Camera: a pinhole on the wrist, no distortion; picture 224 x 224 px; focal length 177.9 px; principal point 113.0 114.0 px. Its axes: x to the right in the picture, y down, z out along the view. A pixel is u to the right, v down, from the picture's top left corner.
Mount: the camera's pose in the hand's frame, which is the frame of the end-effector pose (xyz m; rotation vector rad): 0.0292 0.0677 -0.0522 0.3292 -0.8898 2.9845
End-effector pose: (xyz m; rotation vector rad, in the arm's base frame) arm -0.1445 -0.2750 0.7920 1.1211 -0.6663 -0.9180
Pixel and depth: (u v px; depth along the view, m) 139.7 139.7 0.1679
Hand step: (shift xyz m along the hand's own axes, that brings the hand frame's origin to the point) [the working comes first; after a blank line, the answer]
In the camera's frame: 0.0252 0.0243 0.1679

0.0360 -0.0450 0.0769
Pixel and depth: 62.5 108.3 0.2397
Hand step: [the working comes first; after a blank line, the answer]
In the camera's frame: -0.0680 -0.0077 0.2397

0.1436 -0.0525 0.1338
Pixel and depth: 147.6 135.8 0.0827
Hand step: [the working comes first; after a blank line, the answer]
In the camera's frame: 0.0161 0.0101 0.0827

0.0291 0.0135 0.0131
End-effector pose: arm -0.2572 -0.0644 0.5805 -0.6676 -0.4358 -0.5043
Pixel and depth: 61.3 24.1 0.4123
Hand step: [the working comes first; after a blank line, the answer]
In the camera's frame: -0.1198 -0.2084 0.4123

0.2422 0.0247 0.3727
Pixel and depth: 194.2 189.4 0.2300
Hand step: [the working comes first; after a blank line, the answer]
In the camera's frame: 0.1050 0.0975 0.2300

-0.0348 -0.1441 0.1042
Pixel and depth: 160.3 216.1 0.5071
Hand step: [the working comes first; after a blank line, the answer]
In the camera's frame: 0.1348 0.2910 0.5071

-0.0226 -0.4583 0.2319
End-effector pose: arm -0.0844 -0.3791 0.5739 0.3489 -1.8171 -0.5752
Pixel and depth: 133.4 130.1 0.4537
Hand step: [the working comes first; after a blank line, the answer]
In the camera's frame: 0.0520 0.0411 0.4537

0.0651 -0.2155 0.3066
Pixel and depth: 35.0 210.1 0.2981
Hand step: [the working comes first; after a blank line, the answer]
In the camera's frame: -0.1307 0.1610 0.2981

0.2048 -0.2225 0.0776
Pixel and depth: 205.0 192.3 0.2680
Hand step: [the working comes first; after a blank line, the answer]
In the camera's frame: 0.1386 0.1180 0.2680

-0.0615 -0.1836 0.1310
